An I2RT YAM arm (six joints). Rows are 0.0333 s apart.
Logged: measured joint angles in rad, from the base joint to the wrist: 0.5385, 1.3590, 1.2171, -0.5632, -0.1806, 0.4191; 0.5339, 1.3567, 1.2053, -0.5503, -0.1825, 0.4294; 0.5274, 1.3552, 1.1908, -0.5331, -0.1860, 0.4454; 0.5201, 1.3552, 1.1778, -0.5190, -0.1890, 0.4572; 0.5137, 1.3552, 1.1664, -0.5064, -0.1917, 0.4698; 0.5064, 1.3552, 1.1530, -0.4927, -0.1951, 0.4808; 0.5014, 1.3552, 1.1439, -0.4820, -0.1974, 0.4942; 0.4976, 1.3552, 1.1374, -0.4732, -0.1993, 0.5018
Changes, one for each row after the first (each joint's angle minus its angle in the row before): -0.0046, -0.0023, -0.0118, 0.0129, -0.0019, 0.0103; -0.0065, -0.0015, -0.0145, 0.0172, -0.0035, 0.0160; -0.0073, 0.0000, -0.0130, 0.0141, -0.0030, 0.0118; -0.0064, 0.0000, -0.0114, 0.0126, -0.0027, 0.0126; -0.0073, 0.0000, -0.0134, 0.0137, -0.0034, 0.0110; -0.0050, 0.0000, -0.0091, 0.0107, -0.0023, 0.0134; -0.0038, 0.0000, -0.0065, 0.0088, -0.0019, 0.0076
